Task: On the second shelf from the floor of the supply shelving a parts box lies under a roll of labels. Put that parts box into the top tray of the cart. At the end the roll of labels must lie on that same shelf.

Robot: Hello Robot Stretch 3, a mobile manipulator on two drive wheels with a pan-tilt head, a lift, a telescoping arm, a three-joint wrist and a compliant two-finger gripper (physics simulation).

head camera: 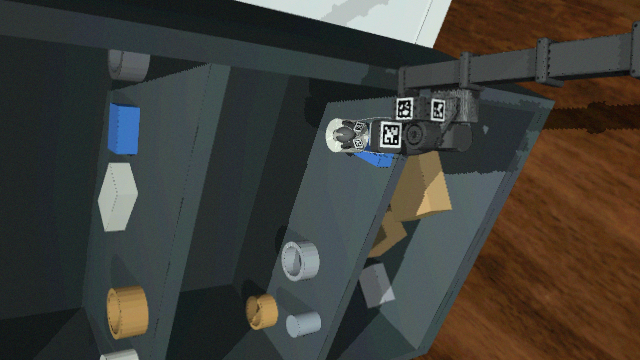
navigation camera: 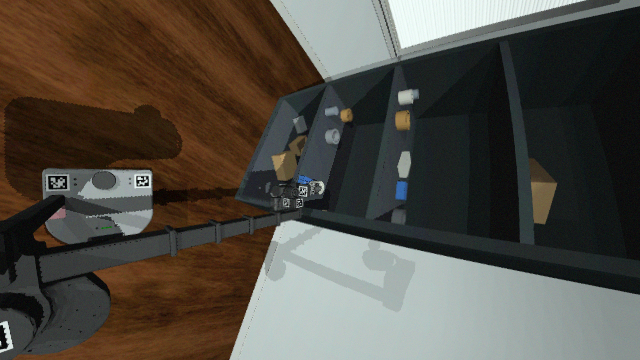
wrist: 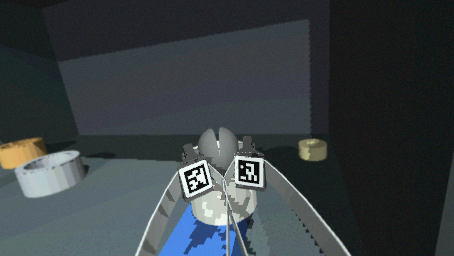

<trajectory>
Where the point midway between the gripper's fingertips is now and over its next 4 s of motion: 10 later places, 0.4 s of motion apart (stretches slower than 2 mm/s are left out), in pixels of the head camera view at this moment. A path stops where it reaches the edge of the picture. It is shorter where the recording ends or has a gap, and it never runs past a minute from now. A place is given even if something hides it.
The gripper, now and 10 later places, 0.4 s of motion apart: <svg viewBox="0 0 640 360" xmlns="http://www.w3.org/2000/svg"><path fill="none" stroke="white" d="M339 134L343 134L350 135L351 135L349 135L341 135L335 135L335 135L332 135L327 135L326 135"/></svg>
</trajectory>
